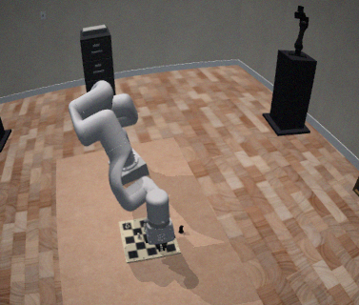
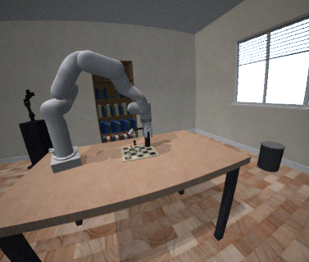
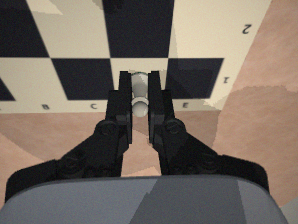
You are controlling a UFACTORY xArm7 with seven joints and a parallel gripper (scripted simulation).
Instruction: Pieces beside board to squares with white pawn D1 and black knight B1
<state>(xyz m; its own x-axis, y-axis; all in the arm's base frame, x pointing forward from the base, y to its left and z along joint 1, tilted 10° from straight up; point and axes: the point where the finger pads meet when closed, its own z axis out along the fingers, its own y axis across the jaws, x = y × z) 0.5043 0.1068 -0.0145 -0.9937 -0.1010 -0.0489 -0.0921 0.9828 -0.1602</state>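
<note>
Right now the black knight is 9 cm behind my hand, 10 cm to the left of it and 2 cm below it. Also, from my hand: chessboard 7 cm behind, 4 cm to the right, 3 cm below.
</note>
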